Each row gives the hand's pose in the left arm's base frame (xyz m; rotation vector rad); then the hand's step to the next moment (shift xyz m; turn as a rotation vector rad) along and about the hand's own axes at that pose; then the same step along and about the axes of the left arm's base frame.
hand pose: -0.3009 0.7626 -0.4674 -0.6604 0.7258 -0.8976
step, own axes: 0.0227 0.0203 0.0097 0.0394 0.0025 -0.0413
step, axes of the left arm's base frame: 0.0264 -0.0082 -0.0160 -0.0145 -0.0411 -0.0369
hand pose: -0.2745 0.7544 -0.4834 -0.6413 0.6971 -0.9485
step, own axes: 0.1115 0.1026 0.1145 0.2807 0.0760 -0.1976
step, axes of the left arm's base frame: 0.1840 -0.0326 -0.0339 -0.0002 -0.2500 -0.2472
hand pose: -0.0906 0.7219 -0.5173 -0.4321 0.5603 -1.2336
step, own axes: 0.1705 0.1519 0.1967 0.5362 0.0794 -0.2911
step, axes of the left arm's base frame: 0.2743 -0.1192 0.0372 0.0028 -0.4951 -0.3652
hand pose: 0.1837 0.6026 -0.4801 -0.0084 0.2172 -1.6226
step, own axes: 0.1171 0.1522 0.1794 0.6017 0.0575 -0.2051
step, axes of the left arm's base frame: 0.1674 -0.1474 0.1390 -0.0113 -0.5705 -0.2860
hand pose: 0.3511 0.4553 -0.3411 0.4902 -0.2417 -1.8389
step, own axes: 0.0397 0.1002 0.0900 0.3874 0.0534 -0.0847
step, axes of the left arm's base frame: 0.0357 -0.0765 0.1122 -0.0144 -0.3763 -0.1353
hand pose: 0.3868 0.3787 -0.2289 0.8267 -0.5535 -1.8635
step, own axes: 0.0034 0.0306 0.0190 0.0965 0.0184 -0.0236
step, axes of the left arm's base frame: 0.0032 -0.0154 0.0326 0.0013 -0.0959 -0.0319
